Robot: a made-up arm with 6 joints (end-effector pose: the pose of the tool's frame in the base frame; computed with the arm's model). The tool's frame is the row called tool. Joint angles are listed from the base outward.
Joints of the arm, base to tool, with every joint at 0 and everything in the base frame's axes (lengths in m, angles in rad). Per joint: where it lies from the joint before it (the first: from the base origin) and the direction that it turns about. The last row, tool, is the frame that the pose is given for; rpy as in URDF.
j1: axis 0 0 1 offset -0.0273 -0.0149 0.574
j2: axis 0 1 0 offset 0.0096 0.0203 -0.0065
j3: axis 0 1 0 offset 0.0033 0.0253 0.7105
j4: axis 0 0 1 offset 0.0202 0.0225 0.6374
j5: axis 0 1 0 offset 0.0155 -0.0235 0.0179
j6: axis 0 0 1 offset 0.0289 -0.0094 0.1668
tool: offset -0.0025 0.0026 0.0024 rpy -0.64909 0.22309 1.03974
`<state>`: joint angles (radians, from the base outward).
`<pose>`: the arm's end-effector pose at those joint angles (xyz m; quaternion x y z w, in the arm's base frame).
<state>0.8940 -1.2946 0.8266 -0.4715 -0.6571 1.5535</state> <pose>-0.7597 -0.8195 1.4581 0.5096 0.5528 -0.6581 0.0413</pose>
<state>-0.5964 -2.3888 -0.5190 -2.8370 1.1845 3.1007</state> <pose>-0.3956 0.2917 -0.6585 0.5410 0.5262 0.2537 0.6050</pose>
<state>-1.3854 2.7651 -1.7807 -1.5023 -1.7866 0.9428</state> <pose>0.3354 -0.7515 0.2816 -0.3946 0.7126 0.2969 0.4983</pose>
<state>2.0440 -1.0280 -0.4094 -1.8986 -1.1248 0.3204</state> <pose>0.4066 -1.2956 1.0682 -0.0025 -0.4699 0.1610 0.8679</pose>
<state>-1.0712 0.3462 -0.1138 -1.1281 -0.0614 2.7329</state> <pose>0.2048 -0.3969 2.0380 -0.1962 -0.1563 0.7004 0.6682</pose>
